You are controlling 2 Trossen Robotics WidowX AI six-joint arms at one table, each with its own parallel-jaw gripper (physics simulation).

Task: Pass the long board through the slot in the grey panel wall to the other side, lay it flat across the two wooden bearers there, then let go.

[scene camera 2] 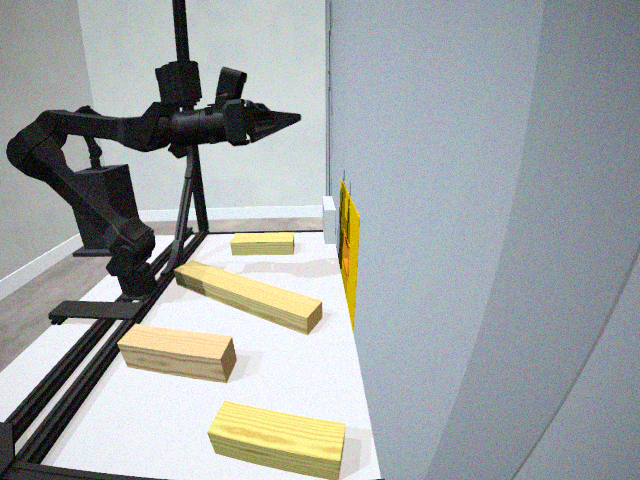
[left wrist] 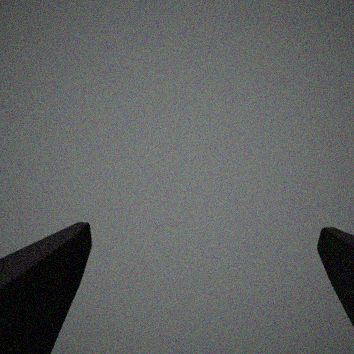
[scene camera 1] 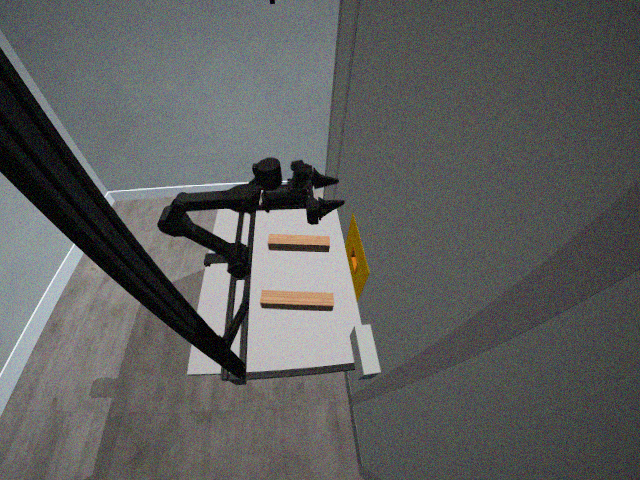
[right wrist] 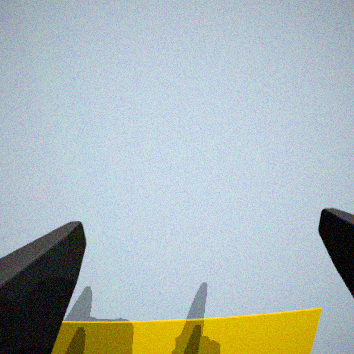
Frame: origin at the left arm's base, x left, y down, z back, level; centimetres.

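Seen in the pictures: left gripper, fingertip midpoint: (left wrist: 206, 236) (scene camera 1: 341, 191); right gripper, fingertip midpoint: (scene camera 2: 300, 117) (right wrist: 203, 226); left arm's base at its link origin: (scene camera 1: 240, 272); right arm's base at its link origin: (scene camera 2: 139, 291).
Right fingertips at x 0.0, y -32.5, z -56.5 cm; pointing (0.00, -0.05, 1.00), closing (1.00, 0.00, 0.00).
Observation:
Offsets run from my right fingertips to a thing's top centre. "*": to the spot under its first point.
The long board {dx +0.1, dy +30.6, dz -13.1 cm} (scene camera 2: 248, 294) lies slantwise on the white table in scene camera 2, one end towards the panel wall (scene camera 1: 491, 155) (scene camera 2: 423, 155). The slot {* dx +0.1, dy +28.1, dz +12.3 cm} (scene camera 1: 354, 259) (scene camera 2: 345, 258) shows orange inside a yellow surround. Two wooden bearers, the upper one {dx +12.7, dy +29.7, dz +33.0 cm} (scene camera 1: 298, 239) and the lower one {dx -13.5, dy +29.7, dz +35.2 cm} (scene camera 1: 297, 297), lie apart and roughly parallel on the table in scene camera 1. My left gripper (scene camera 1: 340, 191) (left wrist: 206, 236) is open and empty, raised beyond the upper bearer, facing the wall. My right gripper (scene camera 2: 299, 117) (right wrist: 203, 226) is open and empty, high above the board's side of the table, facing the wall.
In scene camera 2, a pinkish block {dx +17.8, dy +29.4, dz -19.3 cm} (scene camera 2: 175, 351), a yellow block {dx +31.3, dy +30.0, dz -2.8 cm} (scene camera 2: 279, 436) and a smaller far block {dx -23.7, dy +30.6, dz -11.5 cm} (scene camera 2: 262, 243) lie around the board. A pale box (scene camera 1: 369, 351) (scene camera 2: 329, 219) is at the wall beyond the yellow surround {* dx +2.0, dy +15.9, dz +13.3 cm} (scene camera 1: 356, 235) (scene camera 2: 354, 242). Dark frame rails run along the table.

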